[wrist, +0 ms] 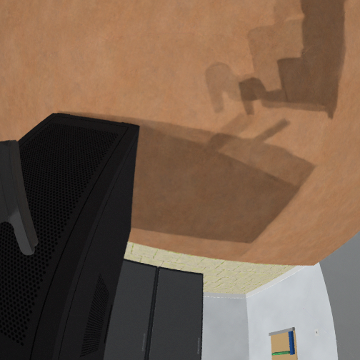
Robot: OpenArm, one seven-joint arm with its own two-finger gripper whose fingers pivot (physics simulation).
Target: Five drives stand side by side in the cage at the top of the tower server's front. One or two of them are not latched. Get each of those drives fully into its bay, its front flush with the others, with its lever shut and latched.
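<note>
The black tower server (95,200) fills the left side of the wrist view, with a perforated face and a plain side that carries a small vent grille. The drive cage, the five drives and their levers do not show, so which drives are unlatched cannot be told. One grey finger of my gripper (22,225) shows at the left edge, in front of the perforated face; the other finger is out of view. The gripper is open, and no held thing shows at the visible finger.
The brown table top (150,60) carries the shadows of the arm and the server. Beyond its edge are two dark cabinets (131,305) (177,310), a yellowish brick-patterned surface (225,277), pale walls (280,310) and a board with blue and green items (281,345).
</note>
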